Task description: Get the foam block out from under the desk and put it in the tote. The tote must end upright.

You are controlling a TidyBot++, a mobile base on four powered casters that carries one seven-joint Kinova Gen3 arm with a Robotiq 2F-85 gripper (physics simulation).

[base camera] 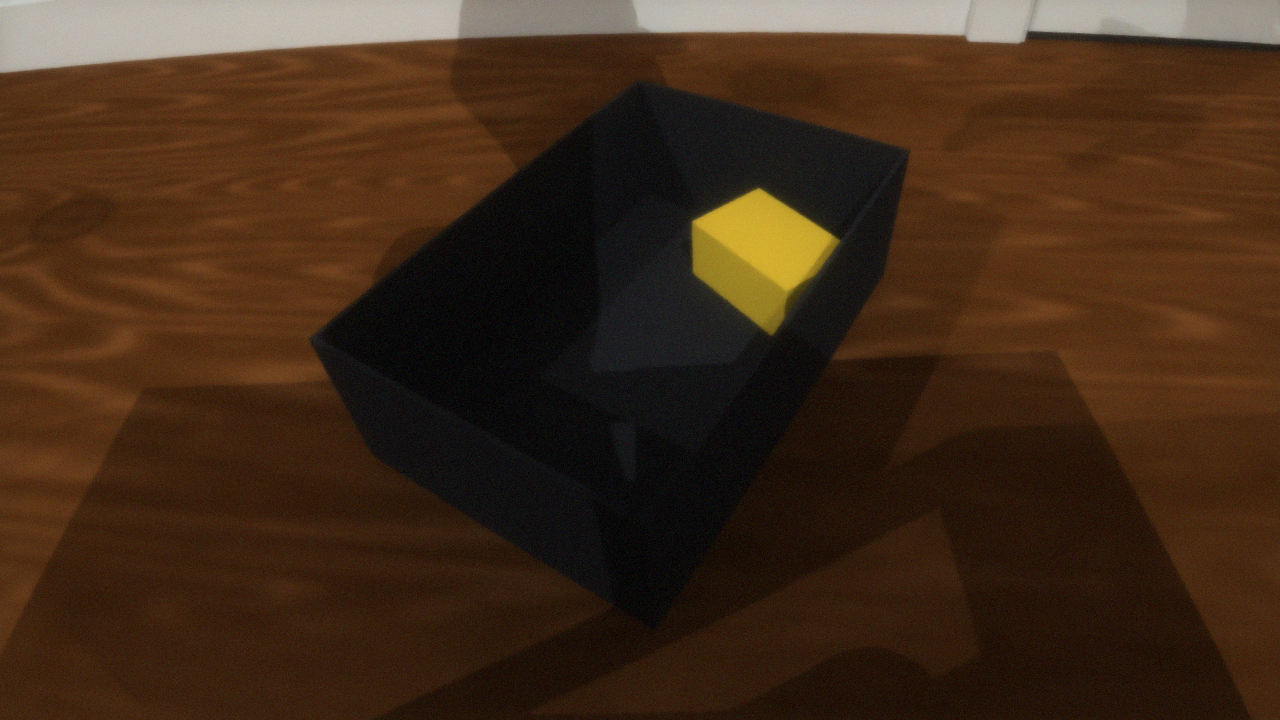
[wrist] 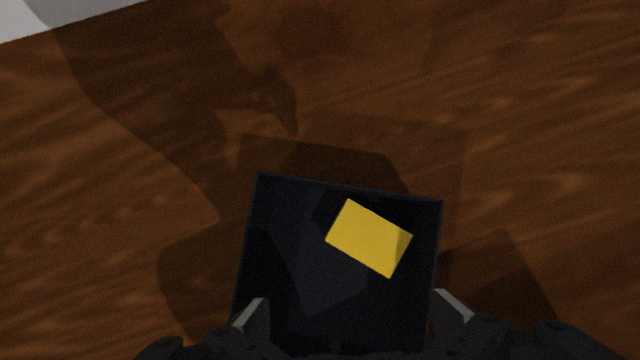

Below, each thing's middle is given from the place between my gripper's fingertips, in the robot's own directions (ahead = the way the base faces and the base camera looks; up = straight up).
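Scene:
Dark tote (base camera: 548,364): my hand is 6 cm past it, 4 cm to the right of it and 19 cm above it. Yellow foam block (base camera: 760,255): 4 cm to the right of my hand and 21 cm below it.

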